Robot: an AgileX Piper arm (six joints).
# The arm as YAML. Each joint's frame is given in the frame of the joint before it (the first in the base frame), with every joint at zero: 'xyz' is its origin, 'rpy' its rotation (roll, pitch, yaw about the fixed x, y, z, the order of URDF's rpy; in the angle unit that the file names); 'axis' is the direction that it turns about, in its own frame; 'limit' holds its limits. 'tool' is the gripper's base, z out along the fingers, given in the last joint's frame.
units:
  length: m
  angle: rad
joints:
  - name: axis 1
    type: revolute
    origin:
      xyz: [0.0, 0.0, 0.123]
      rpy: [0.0, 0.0, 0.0]
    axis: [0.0, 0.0, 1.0]
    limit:
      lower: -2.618
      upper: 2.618
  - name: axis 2
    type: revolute
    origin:
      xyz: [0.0, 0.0, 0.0]
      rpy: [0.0, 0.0, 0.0]
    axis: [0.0, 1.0, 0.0]
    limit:
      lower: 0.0
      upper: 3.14
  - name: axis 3
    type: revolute
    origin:
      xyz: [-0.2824, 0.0, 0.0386]
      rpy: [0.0, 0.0, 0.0]
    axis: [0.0, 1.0, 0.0]
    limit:
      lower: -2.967
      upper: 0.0
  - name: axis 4
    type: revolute
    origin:
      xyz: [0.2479, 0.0, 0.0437]
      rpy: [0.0, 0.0, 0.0]
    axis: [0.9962, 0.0, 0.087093]
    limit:
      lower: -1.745
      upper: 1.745
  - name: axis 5
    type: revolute
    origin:
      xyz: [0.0, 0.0, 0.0]
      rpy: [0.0, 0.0, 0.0]
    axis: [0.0, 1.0, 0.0]
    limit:
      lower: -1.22
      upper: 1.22
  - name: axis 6
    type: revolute
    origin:
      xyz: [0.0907, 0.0, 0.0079]
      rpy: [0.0, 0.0, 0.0]
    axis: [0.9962, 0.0, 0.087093]
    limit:
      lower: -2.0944
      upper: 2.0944
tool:
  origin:
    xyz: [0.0, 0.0, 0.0]
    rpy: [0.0, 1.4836, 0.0]
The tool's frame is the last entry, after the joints.
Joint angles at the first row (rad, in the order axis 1, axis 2, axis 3, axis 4, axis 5, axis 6):
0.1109 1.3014 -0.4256 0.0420 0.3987 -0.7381
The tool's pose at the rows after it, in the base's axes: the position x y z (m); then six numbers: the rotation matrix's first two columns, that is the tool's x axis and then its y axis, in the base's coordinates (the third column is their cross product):
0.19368, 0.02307, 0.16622, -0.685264, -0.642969, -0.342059, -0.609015, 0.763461, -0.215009
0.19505, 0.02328, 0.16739, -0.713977, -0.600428, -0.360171, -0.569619, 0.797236, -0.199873
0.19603, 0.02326, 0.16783, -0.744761, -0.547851, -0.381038, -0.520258, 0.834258, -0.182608
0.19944, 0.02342, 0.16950, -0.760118, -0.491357, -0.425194, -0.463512, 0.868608, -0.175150
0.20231, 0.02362, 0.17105, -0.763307, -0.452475, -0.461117, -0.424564, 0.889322, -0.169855
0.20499, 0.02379, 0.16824, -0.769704, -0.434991, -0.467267, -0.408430, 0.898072, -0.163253
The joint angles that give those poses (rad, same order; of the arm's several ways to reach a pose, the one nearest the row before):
0.1109 1.2962 -0.4545 0.0421 0.4010 -0.6371
0.1109 1.2962 -0.4588 0.0441 0.3967 -0.5849
0.1109 1.2962 -0.4588 0.0416 0.3848 -0.5189
0.1109 1.2962 -0.4588 0.0391 0.3431 -0.4529
0.1109 1.2962 -0.4587 0.0391 0.3071 -0.4111
0.1109 1.3149 -0.4587 0.0374 0.2843 -0.3904

